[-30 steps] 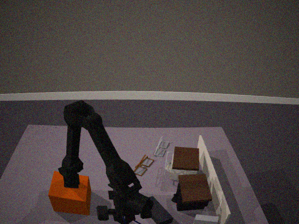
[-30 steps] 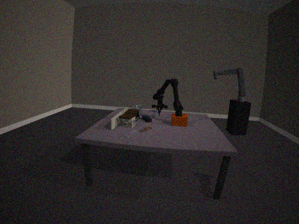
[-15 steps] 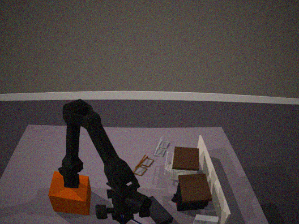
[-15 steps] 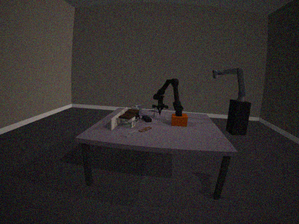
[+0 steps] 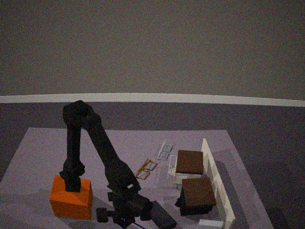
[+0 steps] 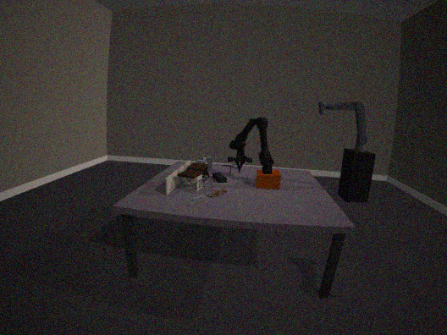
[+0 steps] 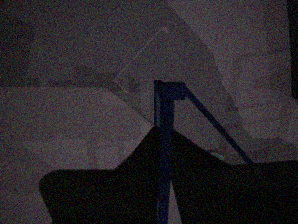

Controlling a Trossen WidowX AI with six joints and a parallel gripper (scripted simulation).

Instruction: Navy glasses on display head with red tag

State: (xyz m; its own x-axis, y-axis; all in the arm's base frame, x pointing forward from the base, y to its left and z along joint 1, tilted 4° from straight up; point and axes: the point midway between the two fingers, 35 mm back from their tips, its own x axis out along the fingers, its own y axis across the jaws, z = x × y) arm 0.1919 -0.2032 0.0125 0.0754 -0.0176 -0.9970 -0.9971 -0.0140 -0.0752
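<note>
Right now my gripper tip is 150 mm short of the dark flat object, 90 mm to the right of it and 40 mm above it. From my gripper tip the other things lie so: pale upright panel: 430 mm ahead, 220 mm to the left, 10 mm below.
</note>
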